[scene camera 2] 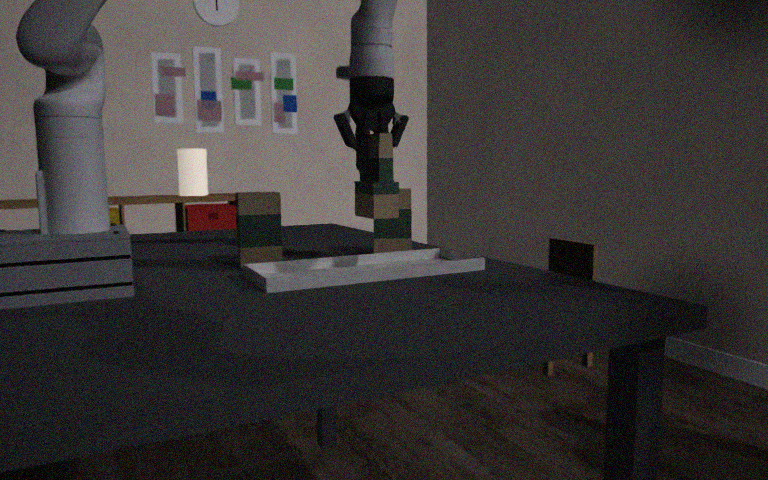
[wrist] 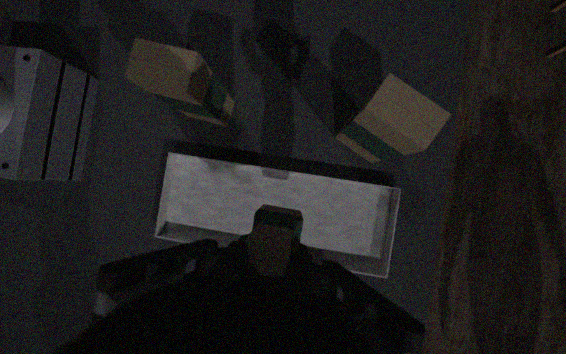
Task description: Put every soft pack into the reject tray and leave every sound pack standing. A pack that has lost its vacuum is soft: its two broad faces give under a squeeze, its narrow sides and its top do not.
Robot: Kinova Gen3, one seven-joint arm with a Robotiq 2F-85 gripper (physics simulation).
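Places are measured from the arm's base along level axes (x ahead, y left, z up), in metres.
Pixels of known places: gripper, fingertip midpoint: point(scene camera 2: 372, 173); arm's base, origin of the base link: point(scene camera 2: 77, 231).
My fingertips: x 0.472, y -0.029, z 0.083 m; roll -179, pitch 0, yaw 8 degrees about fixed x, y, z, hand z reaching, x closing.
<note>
For each thing: its top centre in the pictures, then the offset to it from my fingertips. Level surfaces: height alone.
- green pack, middle of its top: point(wrist: 258, 312) point(scene camera 2: 375, 134) dy -0.016, dx +0.002, dz +0.066 m
- white reject tray, middle of its top: point(wrist: 274, 213) point(scene camera 2: 366, 260) dy -0.003, dx -0.013, dz -0.153 m
- second pack, middle of its top: point(wrist: 160, 64) point(scene camera 2: 257, 192) dy +0.141, dx -0.181, dz -0.034 m
- third pack, middle of its top: point(wrist: 408, 111) point(scene camera 2: 392, 188) dy +0.164, dx +0.094, dz -0.034 m
- dark table, its level: dz -0.175 m
My gripper point(scene camera 2: 369, 164) point(wrist: 273, 244) points down and is shut on a tan and green pack point(scene camera 2: 378, 204) point(wrist: 272, 252), held upright in the air. In the wrist view the held pack overlaps the near side of the white reject tray point(scene camera 2: 362, 276) point(wrist: 215, 195), whose visible inside holds no pack. A second pack point(scene camera 2: 259, 229) point(wrist: 165, 70) stands on the table toward the robot base. A third pack point(scene camera 2: 392, 229) point(wrist: 402, 112) stands near the tray's far end, partly hidden behind the held pack in the scene view. Whether the held pack's faces give cannot be told.
The grey robot base block point(scene camera 2: 62, 271) point(wrist: 45, 115) is at the left. The dark table point(scene camera 2: 339, 333) ends at the right, with wooden floor point(wrist: 500, 200) beyond. A dark chair back point(scene camera 2: 570, 259) shows past the table's right edge. A lit lamp point(scene camera 2: 192, 172) stands behind.
</note>
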